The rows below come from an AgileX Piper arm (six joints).
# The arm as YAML. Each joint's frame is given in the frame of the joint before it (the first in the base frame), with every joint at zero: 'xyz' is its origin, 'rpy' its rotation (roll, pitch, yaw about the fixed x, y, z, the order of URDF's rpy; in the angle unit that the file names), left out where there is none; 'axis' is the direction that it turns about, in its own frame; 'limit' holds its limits. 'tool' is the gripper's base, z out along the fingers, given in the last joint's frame.
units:
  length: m
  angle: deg
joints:
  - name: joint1
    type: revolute
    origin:
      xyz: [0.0, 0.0, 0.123]
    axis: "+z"
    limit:
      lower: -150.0
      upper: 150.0
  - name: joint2
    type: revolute
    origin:
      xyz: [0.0, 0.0, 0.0]
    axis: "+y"
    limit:
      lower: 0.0
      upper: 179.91
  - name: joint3
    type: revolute
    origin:
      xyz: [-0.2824, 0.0, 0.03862]
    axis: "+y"
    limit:
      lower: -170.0
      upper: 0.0
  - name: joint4
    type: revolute
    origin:
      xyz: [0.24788, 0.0, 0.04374]
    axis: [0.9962, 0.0, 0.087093]
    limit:
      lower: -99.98
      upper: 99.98
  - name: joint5
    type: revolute
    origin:
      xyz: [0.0, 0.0, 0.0]
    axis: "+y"
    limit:
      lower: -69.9
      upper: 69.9
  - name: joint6
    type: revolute
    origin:
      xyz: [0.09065, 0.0, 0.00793]
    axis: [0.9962, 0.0, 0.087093]
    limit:
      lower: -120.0
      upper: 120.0
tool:
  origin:
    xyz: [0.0, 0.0, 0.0]
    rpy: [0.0, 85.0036, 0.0]
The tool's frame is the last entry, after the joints.
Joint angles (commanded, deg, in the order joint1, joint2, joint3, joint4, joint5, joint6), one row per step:
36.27 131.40 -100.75 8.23 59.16 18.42
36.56 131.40 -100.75 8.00 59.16 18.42
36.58 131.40 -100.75 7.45 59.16 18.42
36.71 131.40 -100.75 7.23 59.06 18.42
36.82 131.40 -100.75 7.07 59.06 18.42
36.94 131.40 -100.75 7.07 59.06 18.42
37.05 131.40 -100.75 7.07 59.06 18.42
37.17 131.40 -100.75 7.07 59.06 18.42
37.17 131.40 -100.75 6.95 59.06 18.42
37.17 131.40 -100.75 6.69 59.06 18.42
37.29 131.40 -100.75 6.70 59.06 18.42
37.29 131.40 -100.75 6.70 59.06 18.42
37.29 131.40 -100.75 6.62 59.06 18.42
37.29 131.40 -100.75 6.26 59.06 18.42
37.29 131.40 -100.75 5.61 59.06 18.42
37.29 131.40 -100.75 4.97 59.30 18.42
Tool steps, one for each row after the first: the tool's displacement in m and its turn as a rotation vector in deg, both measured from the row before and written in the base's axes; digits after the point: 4 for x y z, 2 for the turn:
-0.0013 0.0016 0.0000 -0.17 -0.12 0.39
0.0003 -0.0005 -0.0001 -0.40 -0.30 0.26
-0.0003 0.0007 0.0000 -0.10 -0.20 0.21
-0.0004 0.0005 0.0000 -0.12 -0.09 0.18
-0.0006 0.0008 0.0000 0.00 0.00 0.12
-0.0005 0.0007 0.0000 0.00 0.00 0.11
-0.0006 0.0008 0.0000 0.00 0.00 0.12
0.0001 -0.0001 0.0000 -0.09 -0.07 0.05
0.0002 -0.0003 0.0000 -0.19 -0.14 0.11
-0.0006 0.0008 0.0000 0.01 0.01 0.12
0.0000 0.0000 0.0000 0.00 0.00 0.00
0.0001 -0.0001 0.0000 -0.06 -0.04 0.03
0.0003 -0.0004 0.0000 -0.26 -0.20 0.16
0.0005 -0.0007 -0.0001 -0.47 -0.35 0.28
0.0002 -0.0009 -0.0001 -0.60 -0.15 0.30

